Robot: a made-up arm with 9 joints. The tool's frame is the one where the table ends. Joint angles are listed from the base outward.
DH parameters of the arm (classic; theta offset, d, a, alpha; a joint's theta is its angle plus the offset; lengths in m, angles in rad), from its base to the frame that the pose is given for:
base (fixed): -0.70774 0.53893 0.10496 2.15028
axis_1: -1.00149 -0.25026 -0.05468 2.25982
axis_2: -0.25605 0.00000 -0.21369 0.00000
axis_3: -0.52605 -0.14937 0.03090 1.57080
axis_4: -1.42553 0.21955 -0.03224 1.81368
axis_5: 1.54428 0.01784 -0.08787 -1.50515
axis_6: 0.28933 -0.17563 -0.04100 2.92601
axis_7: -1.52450 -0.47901 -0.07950 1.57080
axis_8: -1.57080 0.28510 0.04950 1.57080
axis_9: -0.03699 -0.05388 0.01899 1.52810
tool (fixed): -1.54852 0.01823 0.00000 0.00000
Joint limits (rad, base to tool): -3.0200..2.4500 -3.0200..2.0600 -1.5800..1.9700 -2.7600..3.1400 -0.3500..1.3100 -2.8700..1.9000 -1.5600..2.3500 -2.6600..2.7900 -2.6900..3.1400
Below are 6 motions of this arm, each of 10 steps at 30 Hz.
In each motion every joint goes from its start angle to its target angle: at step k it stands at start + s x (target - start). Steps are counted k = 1, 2, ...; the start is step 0. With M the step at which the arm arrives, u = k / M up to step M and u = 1 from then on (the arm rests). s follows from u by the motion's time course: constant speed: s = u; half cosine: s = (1 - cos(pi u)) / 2; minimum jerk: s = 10 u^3 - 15 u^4 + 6 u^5.
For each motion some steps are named. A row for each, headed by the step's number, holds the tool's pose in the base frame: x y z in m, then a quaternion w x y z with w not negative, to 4 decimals.
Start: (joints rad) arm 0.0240 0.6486 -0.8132 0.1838 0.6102 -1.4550 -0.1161 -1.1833 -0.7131
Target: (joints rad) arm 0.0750 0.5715 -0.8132 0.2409 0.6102 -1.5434 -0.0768 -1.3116 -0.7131
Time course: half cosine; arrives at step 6
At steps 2, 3, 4, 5, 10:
2: 0.3453 0.2894 0.8507 0.5713 -0.2842 -0.3003 0.7090
3: 0.3377 0.2962 0.8582 0.5484 -0.3125 -0.3060 0.7127
4: 0.3294 0.3031 0.8653 0.5251 -0.3408 -0.3112 0.7151
5: 0.3231 0.3082 0.8702 0.5077 -0.3615 -0.3145 0.7160
10: 0.3207 0.3101 0.8719 0.5013 -0.3691 -0.3156 0.7161

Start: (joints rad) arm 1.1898 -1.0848 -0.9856 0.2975 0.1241 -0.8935 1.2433 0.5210 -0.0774
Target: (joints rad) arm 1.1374 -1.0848 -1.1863 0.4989 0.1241 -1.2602 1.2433 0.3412 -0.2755
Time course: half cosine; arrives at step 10
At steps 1, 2, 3, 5, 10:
1: 0.1315 0.3824 0.1252 0.5052 0.0324 0.4471 -0.7375
2: 0.1371 0.3711 0.1143 0.5117 0.0351 0.4245 -0.7461
3: 0.1462 0.3527 0.0982 0.5216 0.0390 0.3890 -0.7583
5: 0.1717 0.2995 0.0615 0.5455 0.0481 0.2930 -0.7838
10: 0.2180 0.1977 0.0205 0.5781 0.0587 0.1273 -0.8039

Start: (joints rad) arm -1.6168 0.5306 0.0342 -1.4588 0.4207 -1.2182 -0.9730 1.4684 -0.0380
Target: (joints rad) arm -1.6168 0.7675 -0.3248 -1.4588 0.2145 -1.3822 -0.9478 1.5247 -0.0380
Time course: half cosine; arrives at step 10
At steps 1, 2, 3, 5, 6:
1: 0.2243 0.0034 0.4542 0.6898 -0.5495 0.2033 -0.4253
2: 0.2305 0.0144 0.4506 0.6904 -0.5399 0.2056 -0.4354
3: 0.2407 0.0314 0.4452 0.6909 -0.5249 0.2088 -0.4512
5: 0.2701 0.0762 0.4318 0.6897 -0.4842 0.2162 -0.4930
6: 0.2869 0.0995 0.4254 0.6877 -0.4624 0.2193 -0.5149

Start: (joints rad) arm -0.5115 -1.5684 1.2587 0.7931 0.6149 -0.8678 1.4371 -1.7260 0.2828
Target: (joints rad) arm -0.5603 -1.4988 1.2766 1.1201 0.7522 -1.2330 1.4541 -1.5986 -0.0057
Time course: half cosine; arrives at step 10
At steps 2, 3, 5, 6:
2: 0.0246 0.3825 0.7849 0.0887 0.4049 0.8939 -0.1710
3: -0.0020 0.3726 0.7970 0.0926 0.3819 0.9050 -0.1628
5: -0.0716 0.3366 0.8269 0.1045 0.3179 0.9318 -0.1407
6: -0.1067 0.3121 0.8410 0.1118 0.2830 0.9439 -0.1287

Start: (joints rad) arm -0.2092 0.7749 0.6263 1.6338 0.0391 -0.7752 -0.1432 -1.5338 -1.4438
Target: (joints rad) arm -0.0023 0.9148 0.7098 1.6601 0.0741 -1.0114 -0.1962 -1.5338 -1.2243
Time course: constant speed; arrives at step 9
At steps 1, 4, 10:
1: 0.0446 -0.0677 1.3188 0.3911 -0.6562 -0.2387 -0.5996
4: 0.0594 -0.0264 1.3286 0.3337 -0.6982 -0.1863 -0.6054
10: 0.0889 0.0367 1.3383 0.2292 -0.7540 -0.0942 -0.6083

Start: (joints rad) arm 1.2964 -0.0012 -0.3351 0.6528 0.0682 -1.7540 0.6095 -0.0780 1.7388
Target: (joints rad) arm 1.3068 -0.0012 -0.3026 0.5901 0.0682 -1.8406 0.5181 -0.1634 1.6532
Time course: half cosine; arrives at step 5
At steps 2, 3, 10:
2: 0.0391 0.7854 0.5015 0.1317 0.1315 0.9331 0.3076
3: 0.0462 0.7865 0.5075 0.1470 0.1395 0.9324 0.2994
10: 0.0543 0.7874 0.5143 0.1638 0.1492 0.9311 0.2899

